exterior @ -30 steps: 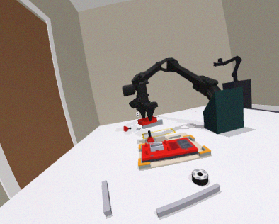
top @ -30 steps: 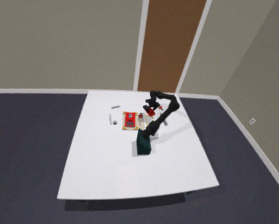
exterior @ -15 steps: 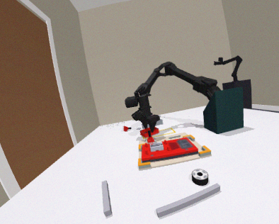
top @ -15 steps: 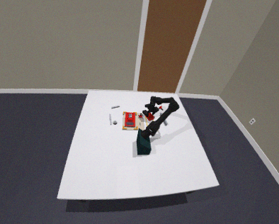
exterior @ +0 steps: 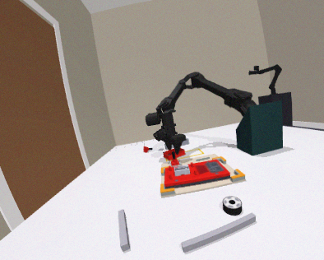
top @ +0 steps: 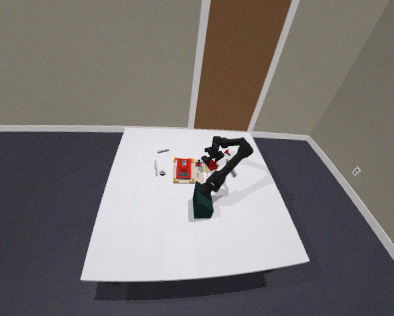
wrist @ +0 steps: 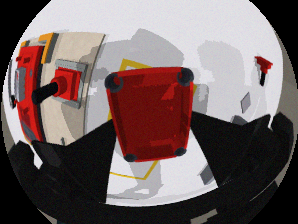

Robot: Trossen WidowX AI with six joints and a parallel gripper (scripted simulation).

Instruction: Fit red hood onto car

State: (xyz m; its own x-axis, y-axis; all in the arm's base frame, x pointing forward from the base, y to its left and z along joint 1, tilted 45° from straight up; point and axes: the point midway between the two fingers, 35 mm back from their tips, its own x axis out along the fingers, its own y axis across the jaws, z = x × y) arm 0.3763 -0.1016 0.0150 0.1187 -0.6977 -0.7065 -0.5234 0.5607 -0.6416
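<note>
Now: gripper tip 1 cm above the red hood. Round my gripper tip: black wheel: 37 cm to the left, 14 cm behind, 1 cm below; then grey engine block: 22 cm to the left, 4 cm behind.
</note>
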